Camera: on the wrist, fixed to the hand. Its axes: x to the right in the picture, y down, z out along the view.
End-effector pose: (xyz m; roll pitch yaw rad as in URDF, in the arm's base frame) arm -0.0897 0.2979 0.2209 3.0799 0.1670 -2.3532
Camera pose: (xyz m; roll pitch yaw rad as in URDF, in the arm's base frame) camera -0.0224 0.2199 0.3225 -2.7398 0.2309 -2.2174
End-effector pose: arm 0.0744 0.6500 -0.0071 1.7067 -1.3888 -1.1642
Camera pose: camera 0.2151 0.6258 -0.0307 2.2590 -1.2440 -1.2834
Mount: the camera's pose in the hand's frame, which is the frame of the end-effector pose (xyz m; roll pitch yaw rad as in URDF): -0.0091 -0.0963 -0.1076 0.4405 -0.0571 -0.1362
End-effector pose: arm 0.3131 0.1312 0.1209 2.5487 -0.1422 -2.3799
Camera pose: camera 0.4199 0.0396 0.1547 2.9788 -0.0183 -2.2993
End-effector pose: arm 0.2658 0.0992 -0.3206 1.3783 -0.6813 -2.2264
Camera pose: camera 0.2950 -0.0058 -0.4157 1.8711 -0.5563 -2.3231
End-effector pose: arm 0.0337 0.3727 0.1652 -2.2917 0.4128 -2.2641
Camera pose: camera -0.0110 0.3459 0.3002 -1.8028 0.3448 -2.1230
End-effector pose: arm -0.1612 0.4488 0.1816 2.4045 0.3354 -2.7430
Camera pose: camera -0.1021 0.3179 0.1987 2.8684 0.4685 -2.6734
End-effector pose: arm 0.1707 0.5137 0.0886 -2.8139 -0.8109 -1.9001
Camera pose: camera 0.2574 0.5925 0.1735 -2.5281 -0.7893 -1.6903
